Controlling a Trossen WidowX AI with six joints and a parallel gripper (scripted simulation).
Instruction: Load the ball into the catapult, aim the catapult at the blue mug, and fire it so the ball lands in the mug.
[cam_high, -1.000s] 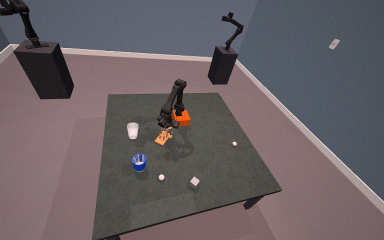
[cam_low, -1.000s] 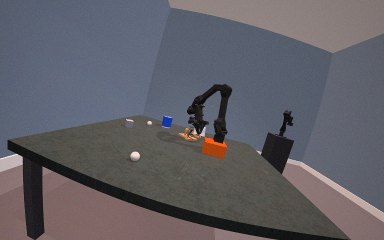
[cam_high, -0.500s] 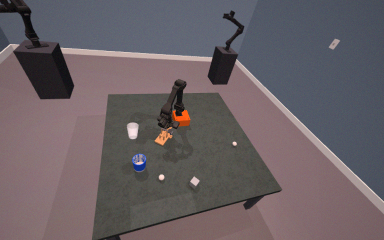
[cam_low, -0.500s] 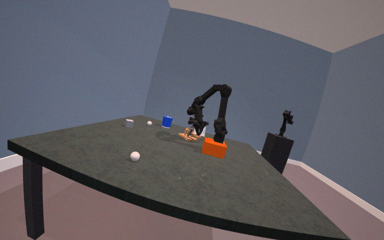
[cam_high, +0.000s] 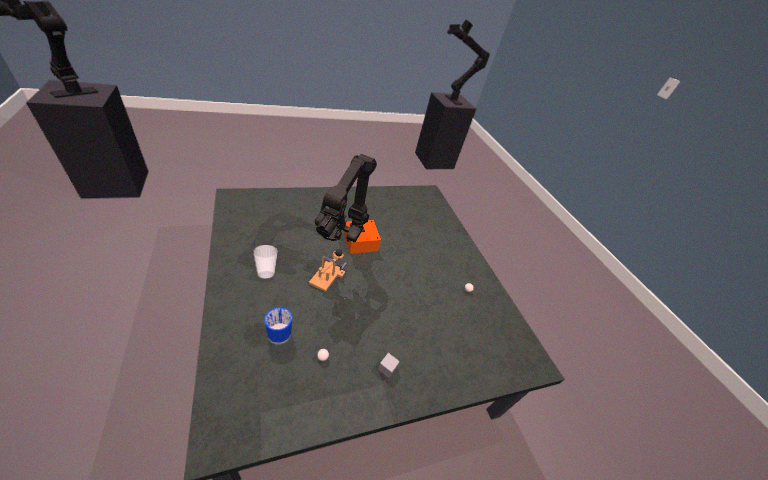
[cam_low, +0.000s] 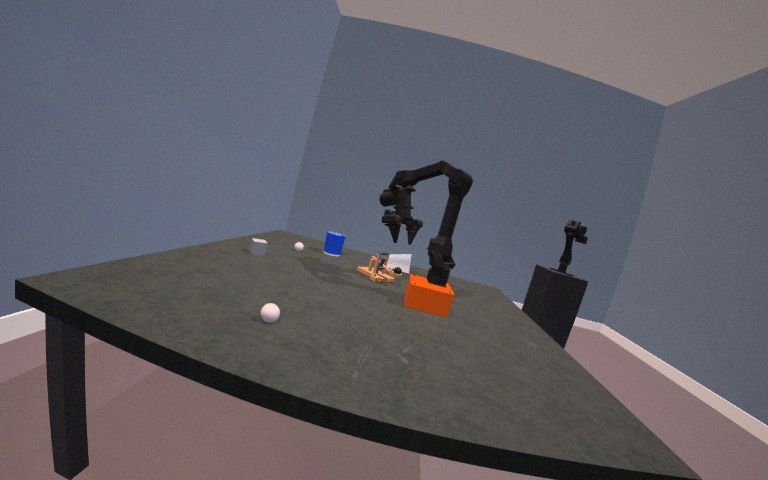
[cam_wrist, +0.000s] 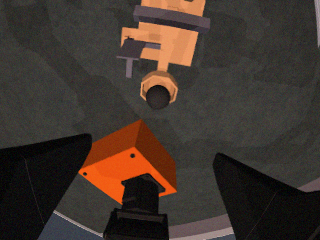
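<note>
My gripper tip is now 1 cm past the black ball, 1 cm to the right of it and 11 cm above it. Also, from my gripper tip: blue mug 31 cm ahead, 27 cm to the right, 14 cm below; grey cube 52 cm ahead, 9 cm to the left, 14 cm below; wooden catapult 5 cm ahead, 2 cm to the right, 12 cm below.
</note>
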